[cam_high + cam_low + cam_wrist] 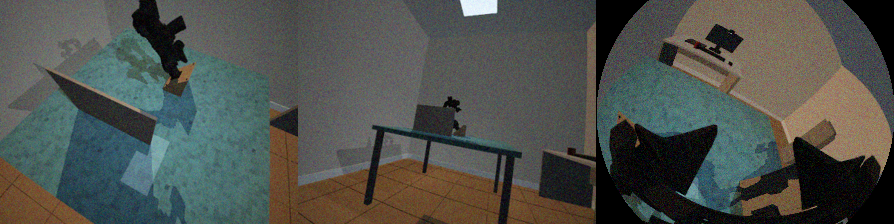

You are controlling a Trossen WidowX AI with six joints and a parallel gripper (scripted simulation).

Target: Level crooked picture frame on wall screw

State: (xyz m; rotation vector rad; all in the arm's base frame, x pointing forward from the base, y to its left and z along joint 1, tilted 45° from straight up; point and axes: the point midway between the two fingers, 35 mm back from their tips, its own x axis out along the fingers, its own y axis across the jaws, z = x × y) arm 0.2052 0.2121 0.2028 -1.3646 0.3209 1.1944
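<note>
My gripper tip is 22 cm short of the picture frame, 24 cm to the left of it and 20 cm above it. Round my gripper tip: wall panel: 23 cm ahead, 23 cm to the right, 20 cm below.
</note>
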